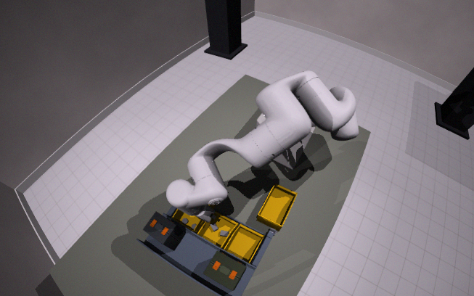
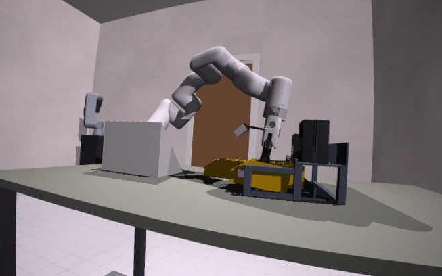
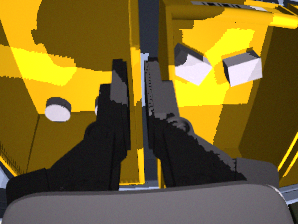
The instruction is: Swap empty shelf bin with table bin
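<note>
Now: the shelf's front bar 7 cm below my hand, 6 cm to the left of it and 5 cm behind it. Also, from my hand: black box: 14 cm ahead, 8 cm above, 5 cm to the right.
</note>
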